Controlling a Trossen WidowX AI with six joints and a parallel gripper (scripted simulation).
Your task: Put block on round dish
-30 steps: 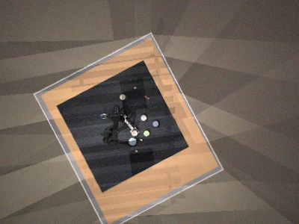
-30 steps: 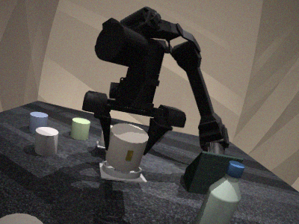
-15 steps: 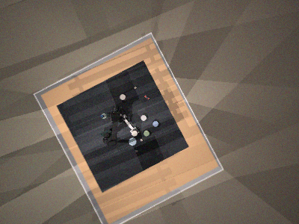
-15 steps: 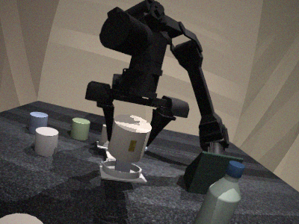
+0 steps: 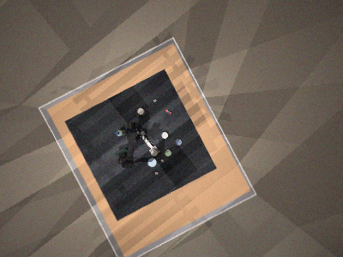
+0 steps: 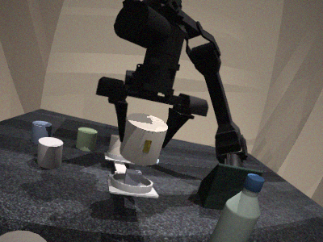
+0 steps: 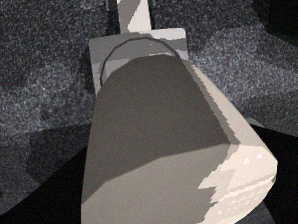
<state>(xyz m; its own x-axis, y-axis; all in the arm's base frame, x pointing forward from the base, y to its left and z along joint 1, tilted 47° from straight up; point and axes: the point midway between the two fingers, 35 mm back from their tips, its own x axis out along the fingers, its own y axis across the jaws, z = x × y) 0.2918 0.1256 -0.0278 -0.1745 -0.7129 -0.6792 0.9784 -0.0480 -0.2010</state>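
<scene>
Now: gripper tip 8 cm above the grey block and 1 cm to the left of it. Round my gripper tip: white balance (14 cm to the right, 14 cm below, 2 cm ahead); white balance beam (14 cm to the right, 12 cm below, 1 cm ahead); round pale blue dish (36 cm to the right, 16 cm below, 7 cm behind).
</scene>
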